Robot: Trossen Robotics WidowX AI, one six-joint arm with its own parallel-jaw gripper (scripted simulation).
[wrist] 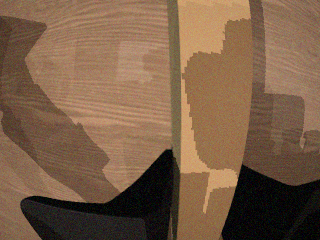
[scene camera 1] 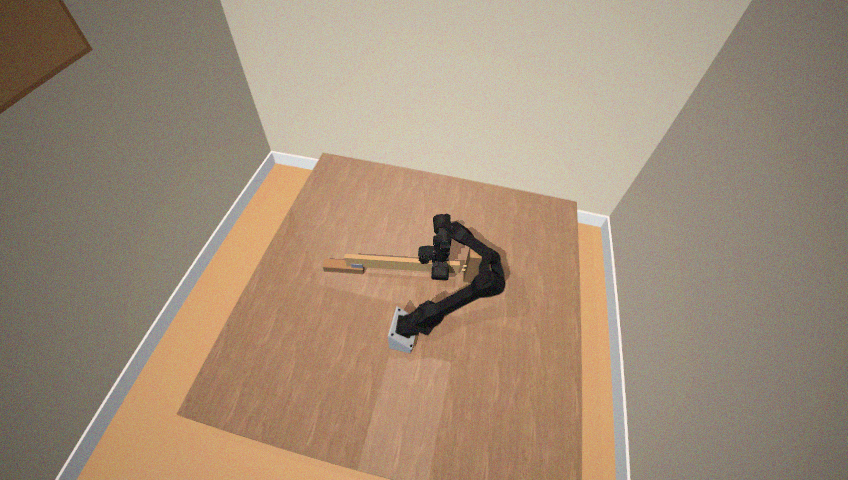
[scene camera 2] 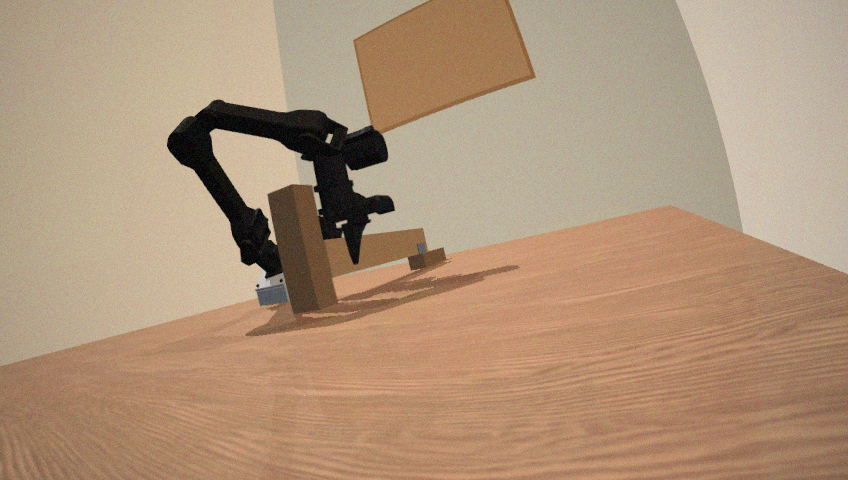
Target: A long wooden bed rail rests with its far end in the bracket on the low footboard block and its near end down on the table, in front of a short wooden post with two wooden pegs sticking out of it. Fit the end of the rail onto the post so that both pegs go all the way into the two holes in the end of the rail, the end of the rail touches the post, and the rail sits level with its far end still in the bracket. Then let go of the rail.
The pictures show: the gripper, a wooden bed rail and a short wooden post.
The gripper shows as well in the wrist view and in scene camera 1.
